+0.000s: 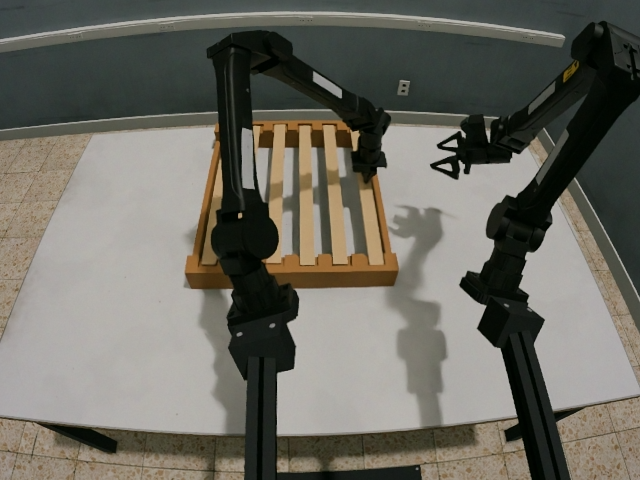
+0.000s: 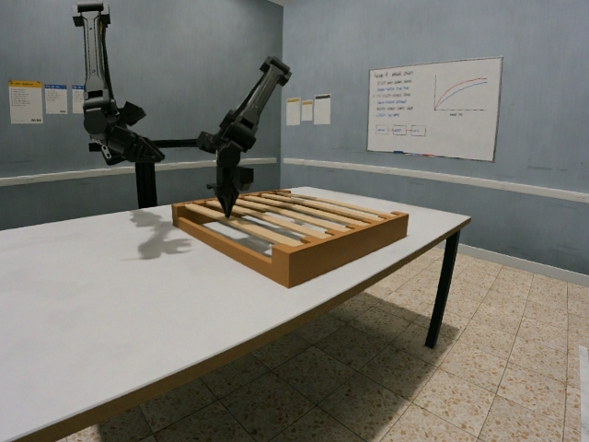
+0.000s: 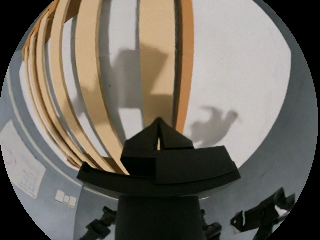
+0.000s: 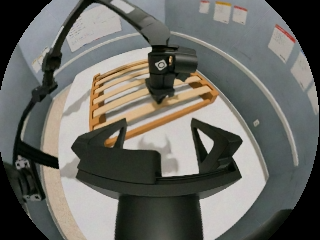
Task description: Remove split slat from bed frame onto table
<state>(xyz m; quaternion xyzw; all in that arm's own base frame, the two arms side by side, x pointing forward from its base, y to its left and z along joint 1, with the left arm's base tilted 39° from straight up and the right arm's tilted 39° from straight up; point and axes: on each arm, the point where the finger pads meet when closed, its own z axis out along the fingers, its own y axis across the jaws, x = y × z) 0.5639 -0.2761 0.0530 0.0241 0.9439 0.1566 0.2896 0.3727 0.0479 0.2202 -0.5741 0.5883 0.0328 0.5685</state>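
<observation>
My left gripper is now 220 mm to the right of the bed frame, 50 mm above it and 20 mm short of it.
The bed frame lies 100 mm ahead of my right hand, 390 mm to the left of it and 220 mm below it.
</observation>
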